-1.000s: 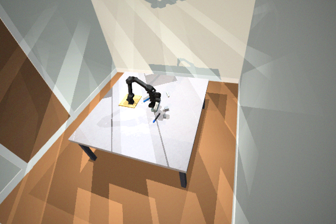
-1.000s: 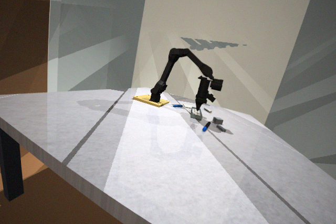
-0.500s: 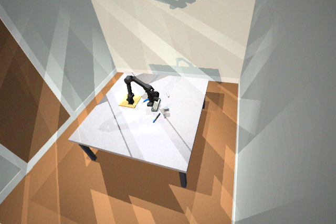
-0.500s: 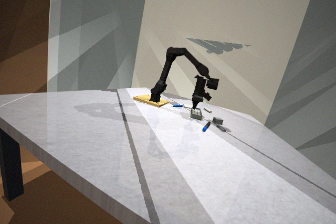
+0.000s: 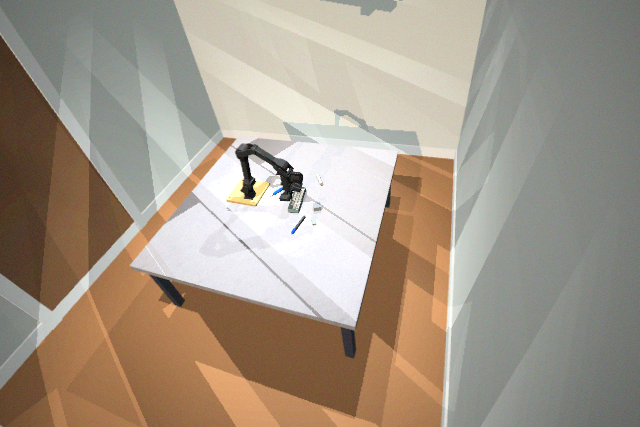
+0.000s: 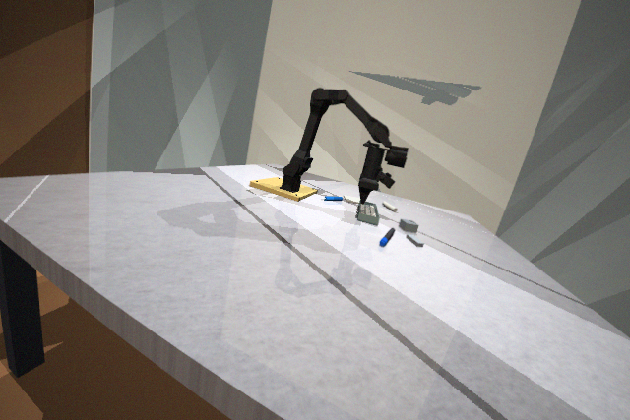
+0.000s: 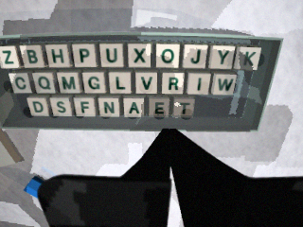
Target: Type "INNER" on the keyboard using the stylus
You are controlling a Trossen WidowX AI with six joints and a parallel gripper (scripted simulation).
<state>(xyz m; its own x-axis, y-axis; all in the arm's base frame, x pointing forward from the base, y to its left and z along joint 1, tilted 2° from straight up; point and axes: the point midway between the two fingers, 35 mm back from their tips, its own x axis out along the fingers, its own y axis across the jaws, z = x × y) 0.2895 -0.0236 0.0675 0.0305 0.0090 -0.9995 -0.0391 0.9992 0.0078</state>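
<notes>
Right now my gripper tip is 140 mm past the blue stylus, 80 mm to the right of it and 30 mm above it. The rest, counted from my gripper tip: white stick: 120 mm ahead, 230 mm to the left, 30 mm below; flat grey piece: 170 mm ahead, 120 mm to the right, 40 mm below; pen: 80 mm ahead, 190 mm to the right, 30 mm below.
</notes>
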